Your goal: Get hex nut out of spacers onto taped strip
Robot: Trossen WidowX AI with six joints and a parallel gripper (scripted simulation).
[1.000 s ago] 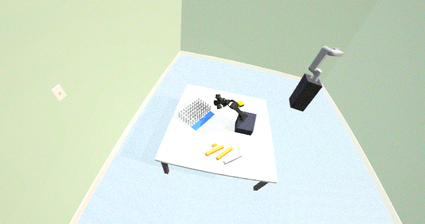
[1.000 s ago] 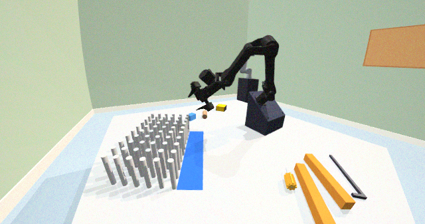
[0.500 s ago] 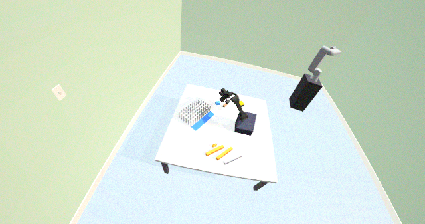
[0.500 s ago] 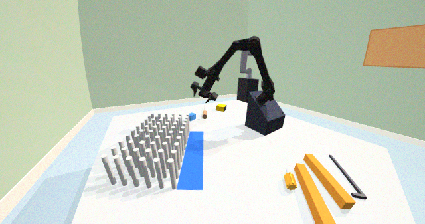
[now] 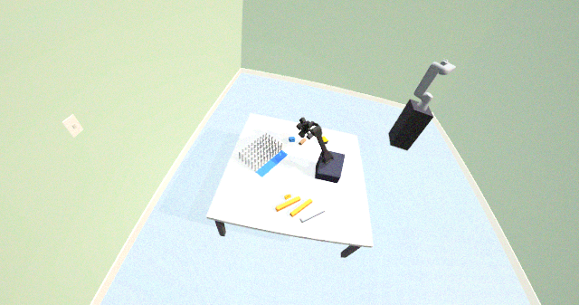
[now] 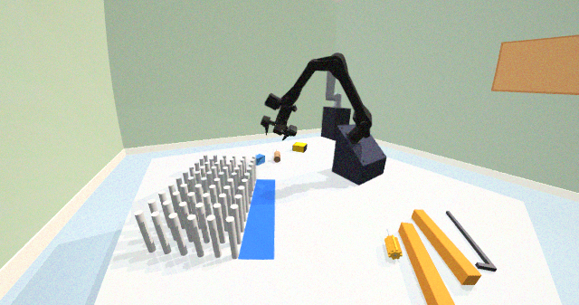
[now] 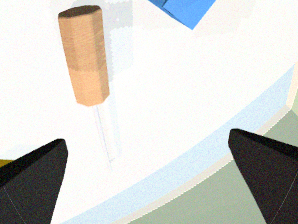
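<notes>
The blue block lies 9 cm ahead of my gripper tip, 2 cm to the left of it and 11 cm below it. The rest, counted from my gripper tip: blue taped strip 19 cm ahead, 38 cm to the left, 13 cm below; yellow block 23 cm behind, 10 cm to the right, 11 cm below; hex nut 32 cm ahead, 29 cm to the left, 12 cm below.
</notes>
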